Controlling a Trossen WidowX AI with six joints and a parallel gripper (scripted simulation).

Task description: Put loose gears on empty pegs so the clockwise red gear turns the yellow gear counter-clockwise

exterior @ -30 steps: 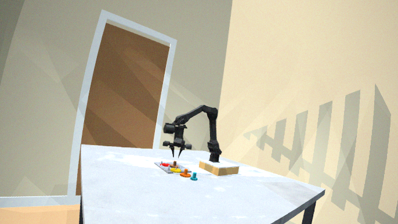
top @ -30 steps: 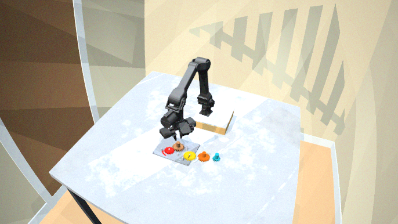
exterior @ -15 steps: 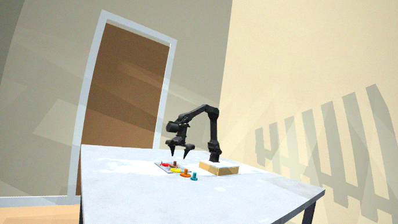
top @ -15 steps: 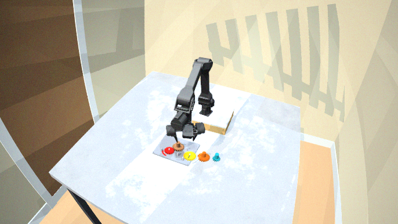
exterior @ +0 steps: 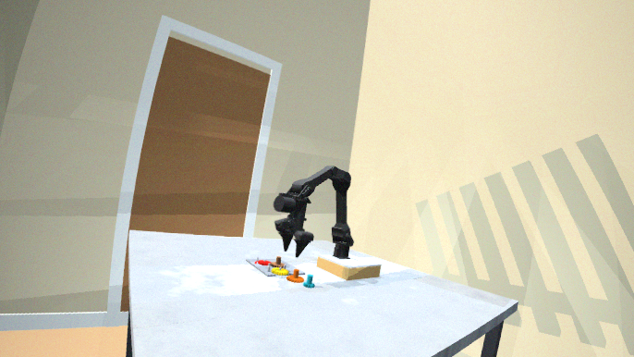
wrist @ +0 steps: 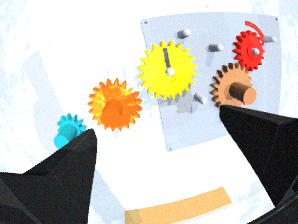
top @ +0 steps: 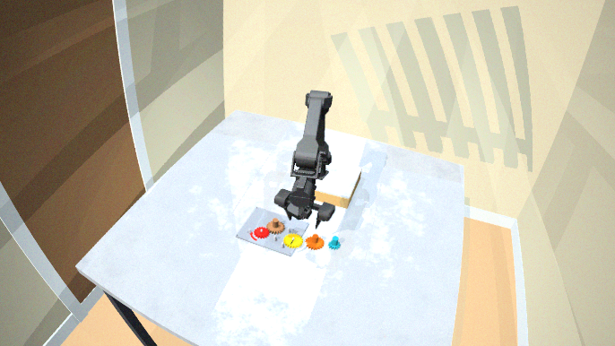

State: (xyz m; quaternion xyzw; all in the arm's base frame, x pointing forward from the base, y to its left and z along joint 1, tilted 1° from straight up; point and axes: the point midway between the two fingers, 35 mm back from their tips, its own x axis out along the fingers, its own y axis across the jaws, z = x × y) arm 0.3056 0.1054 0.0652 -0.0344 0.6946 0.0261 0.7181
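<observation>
The small cyan gear is 100 mm to the left of my gripper tip, 70 mm below it and 40 mm behind it. The rest, counted from my gripper tip: yellow gear: 70 mm below, 20 mm to the right, 20 mm ahead; brown gear: 110 mm to the right, 60 mm below; orange gear: 70 mm below, 40 mm to the left, 10 mm behind.
</observation>
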